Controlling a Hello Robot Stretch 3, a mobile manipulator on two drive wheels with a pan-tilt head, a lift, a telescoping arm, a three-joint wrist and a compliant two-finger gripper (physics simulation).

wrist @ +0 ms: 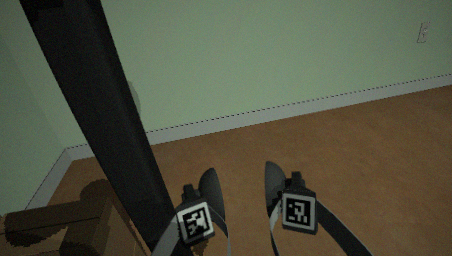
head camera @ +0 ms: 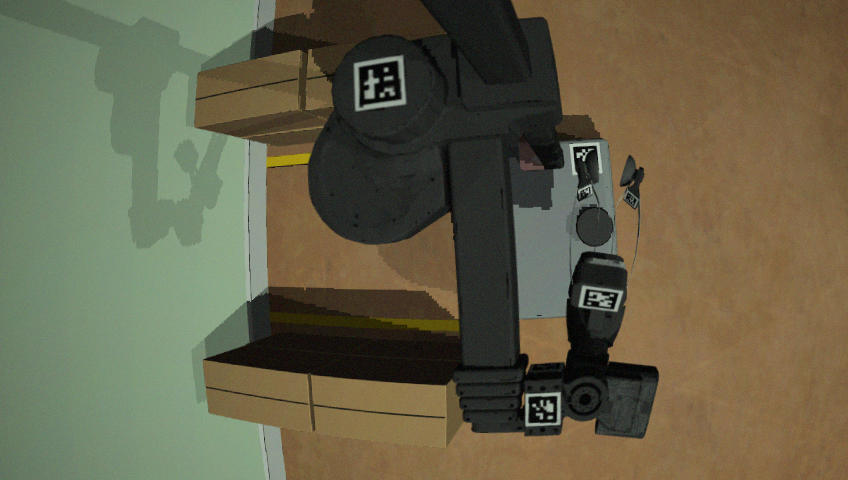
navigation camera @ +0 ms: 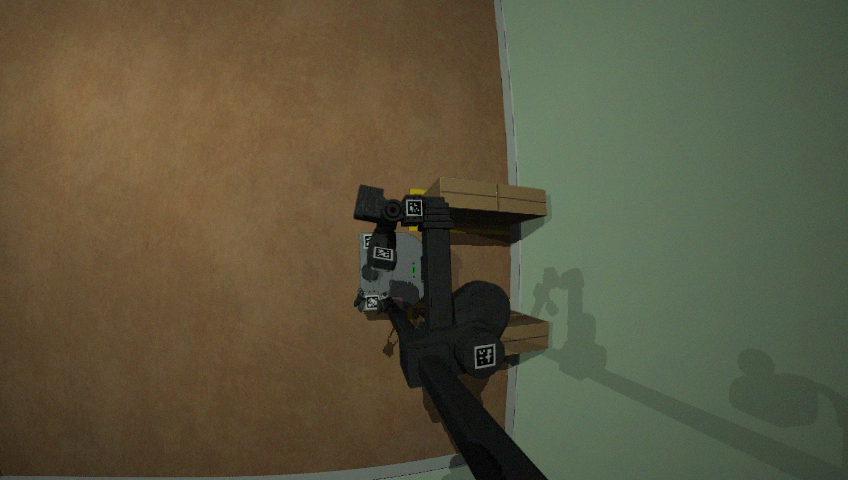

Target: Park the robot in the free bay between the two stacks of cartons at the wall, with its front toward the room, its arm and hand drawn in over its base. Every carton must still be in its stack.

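Pixels of known places: gripper, between the fingertips: (wrist: 241,183) (head camera: 611,154) (navigation camera: 369,311); robot's base, origin of its link: (head camera: 591,226) (navigation camera: 369,270).
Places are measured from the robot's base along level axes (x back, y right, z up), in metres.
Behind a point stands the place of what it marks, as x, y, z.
Two stacks of cartons stand against the wall: one stack (head camera: 374,404) {0.385, 0.282, 0.360} (navigation camera: 470,196) {0.385, 0.288, 0.360} low in the head view, the other (head camera: 249,86) {0.602, -0.313, 0.359} (navigation camera: 526,336) {0.620, -0.299, 0.360} higher there and partly behind the arm's dark parts. Both look upright and squared. The bay floor lies between them. The robot's grey base (head camera: 538,255) {0.110, 0.047, 0.160} (navigation camera: 407,249) {0.162, 0.092, 0.160} is at the bay's room-side mouth, mostly outside it. The telescoping arm (head camera: 484,249) {0.103, 0.009, 0.801} (navigation camera: 437,267) {0.101, 0.034, 0.801} is drawn in, and the wrist is folded back over the base. My gripper (head camera: 608,169) {-0.022, -0.087, 0.571} (wrist: 241,183) {-0.022, -0.087, 0.571} is open and empty, near the base's room-side corner.
The green wall (head camera: 119,297) {0.804, 0.070, 0.546} (navigation camera: 654,148) {0.820, 0.356, 0.819} with a pale skirting runs behind the cartons. Yellow floor tape (head camera: 288,160) (navigation camera: 416,192) marks the stack areas. The wrist joints (head camera: 542,410) {0.059, 0.145, 0.808} overlap the lower stack's room-side end in the navigation view. Cartons (wrist: 50,225) {0.334, -0.293, 0.360} show low in the wrist view.
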